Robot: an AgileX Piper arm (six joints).
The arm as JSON. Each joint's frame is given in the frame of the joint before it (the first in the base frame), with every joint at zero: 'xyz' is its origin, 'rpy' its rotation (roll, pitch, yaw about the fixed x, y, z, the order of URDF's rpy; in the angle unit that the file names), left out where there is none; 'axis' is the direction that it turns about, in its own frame. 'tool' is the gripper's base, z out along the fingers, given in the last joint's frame.
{
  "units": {
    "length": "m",
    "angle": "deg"
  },
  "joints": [
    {
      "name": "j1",
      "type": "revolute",
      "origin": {
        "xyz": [
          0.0,
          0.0,
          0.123
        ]
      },
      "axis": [
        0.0,
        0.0,
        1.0
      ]
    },
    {
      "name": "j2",
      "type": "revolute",
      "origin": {
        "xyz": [
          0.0,
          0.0,
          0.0
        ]
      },
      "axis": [
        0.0,
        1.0,
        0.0
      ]
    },
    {
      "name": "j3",
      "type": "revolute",
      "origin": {
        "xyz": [
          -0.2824,
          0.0,
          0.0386
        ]
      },
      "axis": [
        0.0,
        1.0,
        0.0
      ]
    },
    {
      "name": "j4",
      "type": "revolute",
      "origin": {
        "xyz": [
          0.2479,
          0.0,
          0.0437
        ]
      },
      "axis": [
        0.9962,
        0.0,
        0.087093
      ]
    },
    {
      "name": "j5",
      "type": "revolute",
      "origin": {
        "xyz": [
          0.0,
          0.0,
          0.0
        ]
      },
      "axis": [
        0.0,
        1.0,
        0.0
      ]
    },
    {
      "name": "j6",
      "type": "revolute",
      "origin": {
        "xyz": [
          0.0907,
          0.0,
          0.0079
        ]
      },
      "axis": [
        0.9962,
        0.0,
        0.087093
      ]
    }
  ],
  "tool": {
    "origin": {
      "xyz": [
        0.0,
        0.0,
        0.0
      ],
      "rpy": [
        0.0,
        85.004,
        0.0
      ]
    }
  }
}
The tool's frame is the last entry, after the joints.
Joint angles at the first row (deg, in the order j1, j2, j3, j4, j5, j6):
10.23 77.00 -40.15 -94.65 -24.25 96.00
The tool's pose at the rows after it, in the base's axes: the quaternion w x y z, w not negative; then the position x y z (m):
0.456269 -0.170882 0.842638 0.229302 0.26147 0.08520 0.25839
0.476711 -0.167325 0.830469 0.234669 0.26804 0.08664 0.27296
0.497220 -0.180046 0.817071 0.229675 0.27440 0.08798 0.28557
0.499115 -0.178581 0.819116 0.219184 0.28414 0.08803 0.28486
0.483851 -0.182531 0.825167 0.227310 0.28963 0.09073 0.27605
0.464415 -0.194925 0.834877 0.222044 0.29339 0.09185 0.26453
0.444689 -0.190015 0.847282 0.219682 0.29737 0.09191 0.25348
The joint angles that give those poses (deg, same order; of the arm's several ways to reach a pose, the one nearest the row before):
10.23 76.76 -42.17 -94.56 -24.35 96.00
10.23 76.76 -44.80 -93.53 -24.50 96.00
10.23 77.05 -47.34 -93.04 -24.61 94.19
10.23 78.93 -49.01 -93.04 -23.45 93.64
10.23 81.04 -49.38 -93.16 -24.62 93.64
10.23 82.95 -49.38 -95.65 -25.01 94.34
10.23 84.79 -49.38 -97.66 -24.67 96.53

